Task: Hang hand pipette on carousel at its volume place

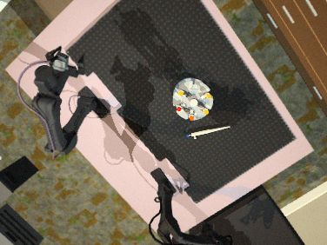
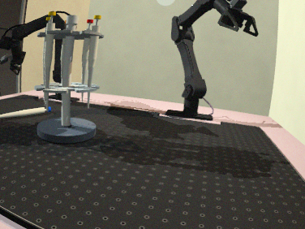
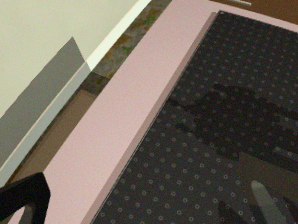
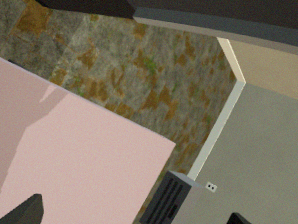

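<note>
Right now my right hand is 390 mm short of the pipette, 450 mm to the right of it and 140 mm above it.
</note>
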